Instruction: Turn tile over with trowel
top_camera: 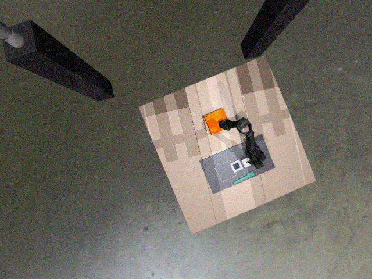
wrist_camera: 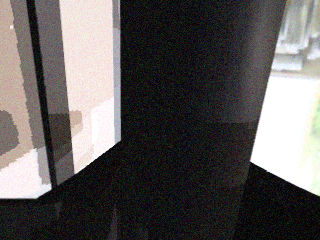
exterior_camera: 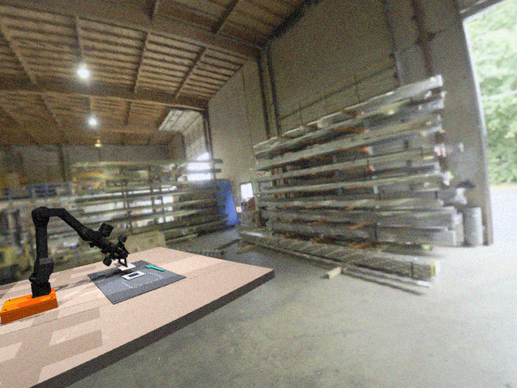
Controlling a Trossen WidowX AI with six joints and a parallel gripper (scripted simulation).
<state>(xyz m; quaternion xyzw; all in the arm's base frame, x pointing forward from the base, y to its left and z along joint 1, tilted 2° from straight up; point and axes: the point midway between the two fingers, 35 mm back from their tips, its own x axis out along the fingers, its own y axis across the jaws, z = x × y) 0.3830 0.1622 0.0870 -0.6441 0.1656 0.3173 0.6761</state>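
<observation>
Right now my gripper tip is 130 mm to the left of the white tile and 90 mm above it. Round my gripper tip: teal trowel: 120 mm ahead, 80 mm to the right, 90 mm below.
</observation>
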